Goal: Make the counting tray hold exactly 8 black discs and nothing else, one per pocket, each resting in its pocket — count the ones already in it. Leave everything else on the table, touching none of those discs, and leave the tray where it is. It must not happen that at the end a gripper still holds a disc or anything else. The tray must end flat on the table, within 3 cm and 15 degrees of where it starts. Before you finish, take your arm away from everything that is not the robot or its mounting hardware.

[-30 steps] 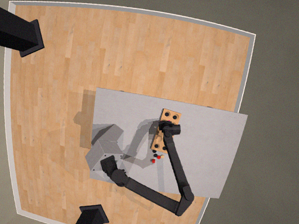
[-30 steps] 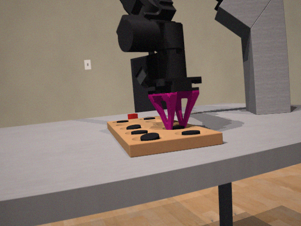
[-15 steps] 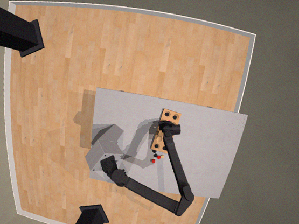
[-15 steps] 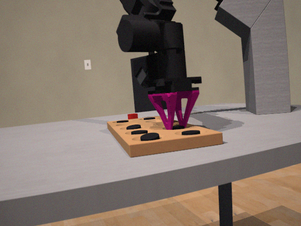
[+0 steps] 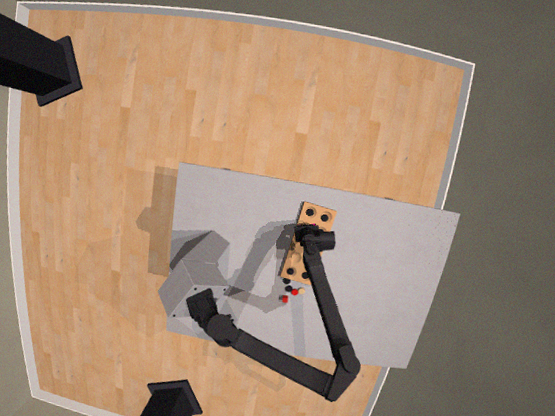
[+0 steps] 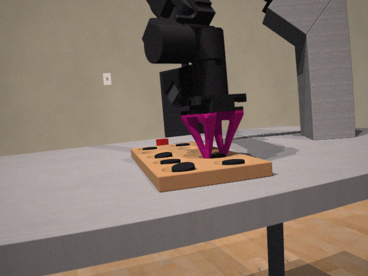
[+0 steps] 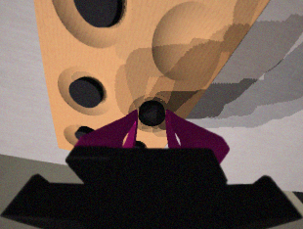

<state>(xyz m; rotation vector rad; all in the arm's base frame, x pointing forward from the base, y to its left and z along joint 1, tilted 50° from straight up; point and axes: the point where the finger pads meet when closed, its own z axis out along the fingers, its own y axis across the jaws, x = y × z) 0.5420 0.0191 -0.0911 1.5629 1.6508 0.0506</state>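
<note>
The red disc is 310 mm to the right of my hand, 120 mm behind it and 20 mm below it. The rest, counted from my hand: tan disc: 310 mm to the right, 90 mm behind, 20 mm below; wooden counting tray: 80 mm to the right, 20 mm below, 10 mm behind; red cube: 330 mm to the right, 180 mm behind, 10 mm below.
</note>
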